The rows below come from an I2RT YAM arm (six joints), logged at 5 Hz.
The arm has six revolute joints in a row. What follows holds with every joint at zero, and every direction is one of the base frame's.
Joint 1 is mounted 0.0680 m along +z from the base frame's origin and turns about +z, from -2.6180 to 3.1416 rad.
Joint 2 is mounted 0.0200 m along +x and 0.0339 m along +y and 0.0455 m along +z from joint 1 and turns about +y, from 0.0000 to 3.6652 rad.
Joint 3 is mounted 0.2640 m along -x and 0.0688 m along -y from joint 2 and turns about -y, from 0.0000 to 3.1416 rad.
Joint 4 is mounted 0.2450 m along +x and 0.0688 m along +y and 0.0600 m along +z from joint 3 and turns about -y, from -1.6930 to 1.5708 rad.
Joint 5 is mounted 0.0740 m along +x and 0.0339 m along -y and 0.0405 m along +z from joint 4 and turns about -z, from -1.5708 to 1.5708 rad.
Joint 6 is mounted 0.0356 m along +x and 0.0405 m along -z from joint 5 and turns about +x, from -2.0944 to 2.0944 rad.
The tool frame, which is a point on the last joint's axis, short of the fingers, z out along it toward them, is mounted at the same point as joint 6; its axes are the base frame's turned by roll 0.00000, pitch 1.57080 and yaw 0.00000 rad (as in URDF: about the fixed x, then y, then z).
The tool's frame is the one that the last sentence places.
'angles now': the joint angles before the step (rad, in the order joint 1, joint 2, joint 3, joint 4, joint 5, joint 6). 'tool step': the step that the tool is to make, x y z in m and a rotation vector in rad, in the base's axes. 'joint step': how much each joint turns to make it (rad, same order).
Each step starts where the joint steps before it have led.
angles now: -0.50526 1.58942 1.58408 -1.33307 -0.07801 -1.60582
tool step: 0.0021 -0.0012 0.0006 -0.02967 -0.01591 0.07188
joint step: -0.00007 0.00011 0.00014 0.02248 0.00036 -0.07445
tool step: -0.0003 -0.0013 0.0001 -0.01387 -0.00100 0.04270
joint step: -0.00439 -0.00019 -0.00022 0.00386 -0.00071 -0.04864
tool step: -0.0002 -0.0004 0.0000 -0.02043 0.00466 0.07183
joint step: -0.00142 0.00007 0.00009 -0.00003 0.00070 -0.07618
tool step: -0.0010 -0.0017 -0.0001 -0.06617 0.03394 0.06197
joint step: 0.00007 0.00024 0.00036 -0.00127 0.05608 -0.07890
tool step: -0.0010 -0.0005 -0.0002 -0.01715 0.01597 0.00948
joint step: -0.00078 -0.00012 -0.00026 -0.00558 0.01945 -0.01567
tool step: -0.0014 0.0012 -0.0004 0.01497 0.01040 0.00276
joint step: 0.00022 -0.00021 -0.00009 -0.01653 -0.00834 -0.00055
